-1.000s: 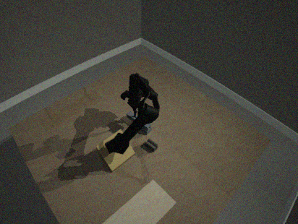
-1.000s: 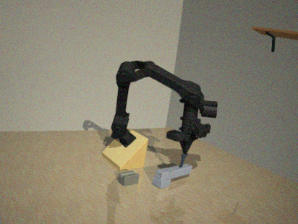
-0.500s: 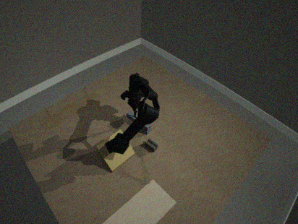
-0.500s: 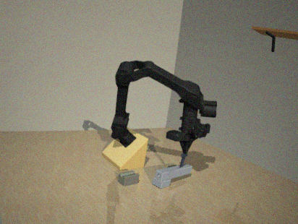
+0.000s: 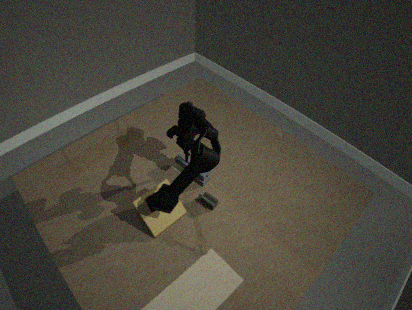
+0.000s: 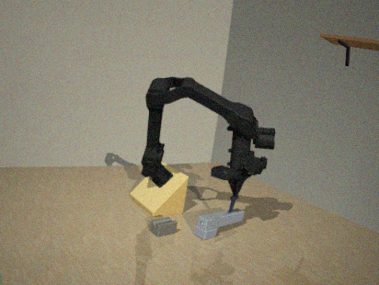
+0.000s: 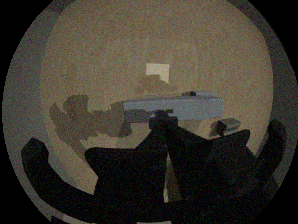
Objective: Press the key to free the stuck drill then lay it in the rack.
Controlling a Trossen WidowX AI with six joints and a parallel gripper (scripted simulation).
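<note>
The key is 3 cm below my gripper tip. The rest, counted from my gripper tip: drill: 6 cm to the right, 8 cm below; then rack: 4 cm behind, 22 cm to the right, 10 cm below; then grey block: 4 cm to the right, 9 cm below.
</note>
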